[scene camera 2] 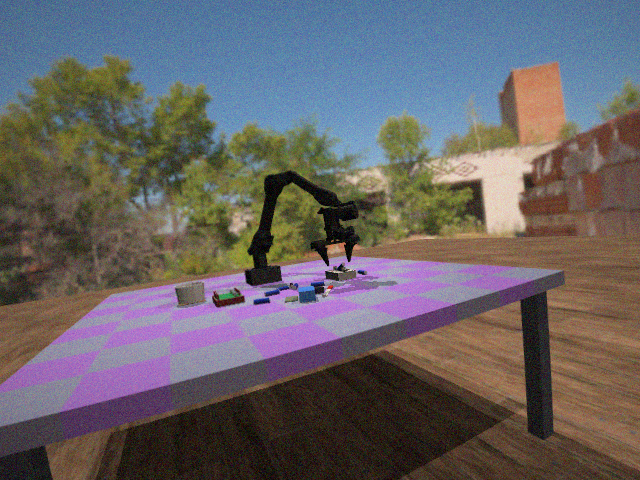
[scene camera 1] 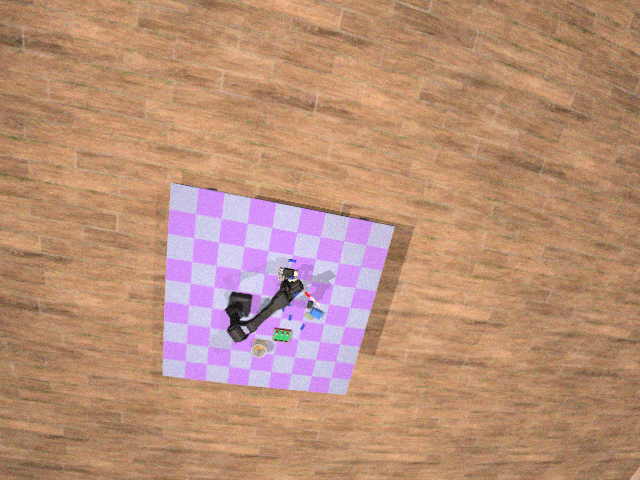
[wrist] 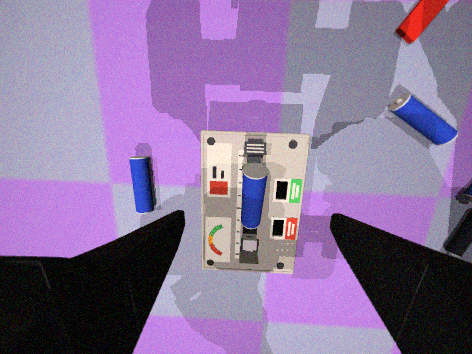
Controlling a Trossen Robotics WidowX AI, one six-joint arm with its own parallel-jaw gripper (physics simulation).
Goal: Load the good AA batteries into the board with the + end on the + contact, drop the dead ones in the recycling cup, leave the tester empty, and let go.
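Places are measured from the arm's base along level axes (x down, y right, z back), in metres.
Where they show: gripper, fingertip midpoint: (scene camera 2: 339,264) (scene camera 1: 288,278) (wrist: 257,218); arm's base, origin of the base link: (scene camera 2: 261,267) (scene camera 1: 237,306).
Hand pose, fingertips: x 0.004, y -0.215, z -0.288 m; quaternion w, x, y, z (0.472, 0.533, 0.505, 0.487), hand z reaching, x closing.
Note:
Each offset is from my fingertips to the top centre of the thing. "spot": to the spot under its first point. Level surfaces: height alone.
My gripper (scene camera 2: 338,262) (wrist: 257,218) is open and empty above the cream tester {dx +0.011, dy -0.003, dz +0.004 m} (scene camera 2: 340,275) (wrist: 218,205), one finger to each side. A blue battery {dx -0.007, dy -0.002, dz -0.008 m} (wrist: 254,197) lies along the tester's channel; its grey end by the dark slider looks raised. One battery {dx +0.040, dy -0.095, dz -0.009 m} (scene camera 1: 292,260) (scene camera 2: 362,272) (wrist: 142,185) lies beside the tester, another {dx +0.040, dy +0.128, dz -0.057 m} (wrist: 425,120) on its other side. Loose batteries {dx +0.040, dy +0.289, dz -0.039 m} (scene camera 1: 290,317) {dx +0.040, dy +0.354, dz -0.129 m} (scene camera 1: 302,327) (scene camera 2: 261,300) (scene camera 2: 271,292) lie near the green board {dx +0.016, dy +0.427, dz +0.001 m} (scene camera 1: 282,334) (scene camera 2: 228,301); its slots are too small to read. The recycling cup {dx -0.006, dy +0.525, dz +0.138 m} (scene camera 1: 258,351) (scene camera 2: 190,294) stands beside the board.
A blue block {dx +0.024, dy +0.241, dz -0.204 m} (scene camera 1: 316,313) (scene camera 2: 307,294) stands near a flat greenish piece {dx +0.051, dy +0.274, dz -0.161 m} (scene camera 2: 291,299). A red bar {dx +0.046, dy +0.153, dz -0.171 m} (scene camera 1: 307,294) (wrist: 422,20) lies past the tester. Dark items {spot: dx +0.048, dy +0.180, dz +0.041 m} (wrist: 459,234) show at the wrist view's right edge. The arm's base (scene camera 1: 240,301) (scene camera 2: 263,274) stands on the checkered table {dx +0.054 m} (scene camera 2: 206,361).

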